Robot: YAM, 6 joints.
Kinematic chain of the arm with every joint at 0, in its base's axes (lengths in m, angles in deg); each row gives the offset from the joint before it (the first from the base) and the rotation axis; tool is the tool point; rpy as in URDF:
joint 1: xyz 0 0 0.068 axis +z
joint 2: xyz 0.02 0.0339 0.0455 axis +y
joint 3: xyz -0.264 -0.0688 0 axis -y
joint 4: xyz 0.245 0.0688 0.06 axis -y
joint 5: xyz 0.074 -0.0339 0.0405 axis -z
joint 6: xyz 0.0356 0 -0.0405 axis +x
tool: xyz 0 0 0 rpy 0 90 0
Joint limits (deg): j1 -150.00..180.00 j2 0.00..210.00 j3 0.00..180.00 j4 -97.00..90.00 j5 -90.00..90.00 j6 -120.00..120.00
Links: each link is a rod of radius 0.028 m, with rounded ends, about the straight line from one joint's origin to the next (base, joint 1, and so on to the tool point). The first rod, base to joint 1, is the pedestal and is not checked.
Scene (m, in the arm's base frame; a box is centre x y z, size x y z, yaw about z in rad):
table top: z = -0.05
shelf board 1: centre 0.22 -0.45 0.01 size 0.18 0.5 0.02 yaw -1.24
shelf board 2: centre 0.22 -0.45 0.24 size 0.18 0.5 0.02 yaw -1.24
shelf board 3: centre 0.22 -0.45 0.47 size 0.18 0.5 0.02 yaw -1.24
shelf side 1: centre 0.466 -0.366 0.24 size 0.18 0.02 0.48 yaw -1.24
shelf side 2: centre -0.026 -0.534 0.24 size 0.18 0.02 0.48 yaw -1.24
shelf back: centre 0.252 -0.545 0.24 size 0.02 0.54 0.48 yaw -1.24
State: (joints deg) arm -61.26 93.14 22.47 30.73 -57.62 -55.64
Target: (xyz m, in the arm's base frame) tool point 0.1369 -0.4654 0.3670
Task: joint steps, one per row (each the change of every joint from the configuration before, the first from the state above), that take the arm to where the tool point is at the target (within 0.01 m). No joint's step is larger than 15 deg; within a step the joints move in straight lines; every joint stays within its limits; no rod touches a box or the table.
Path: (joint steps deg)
1: 4.14 -1.50 10.31 0.20 10.63 -0.98
2: 4.13 -1.49 10.30 0.20 10.64 -0.98
3: 4.14 -1.50 10.31 0.20 10.63 -0.98
4: -10.19 5.39 12.33 -8.44 -5.05 0.51
5: -10.18 5.39 12.33 -8.45 -5.06 0.52
6: -3.63 8.58 10.65 10.94 -3.55 0.95
7: -3.62 8.58 10.65 10.95 -3.55 0.96

